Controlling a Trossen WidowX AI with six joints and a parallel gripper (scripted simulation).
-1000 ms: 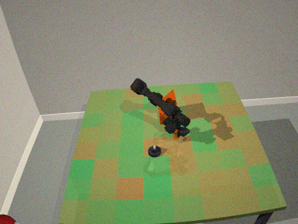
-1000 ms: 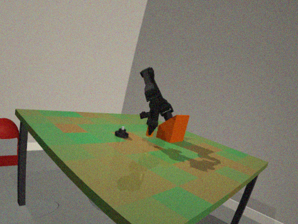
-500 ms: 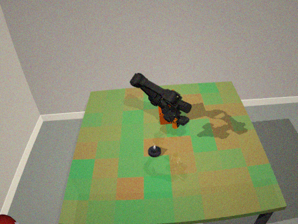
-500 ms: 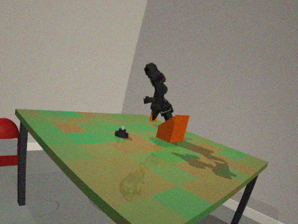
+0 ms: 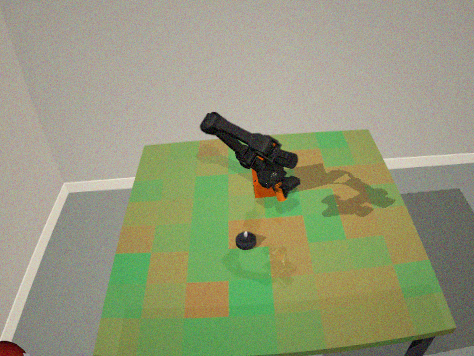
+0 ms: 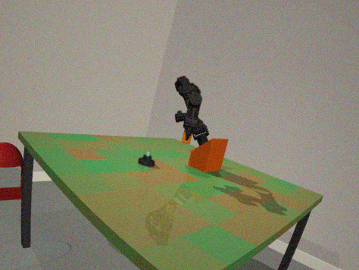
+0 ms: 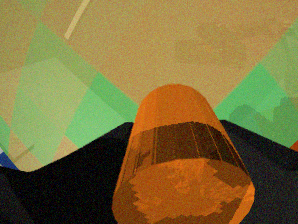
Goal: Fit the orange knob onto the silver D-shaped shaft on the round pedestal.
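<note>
Right now the orange knob is 30 mm above my gripper tip and 10 mm behind it. The rest, counted from my gripper tip: round pedestal 160 mm to the right, 140 mm below, 70 mm ahead.
</note>
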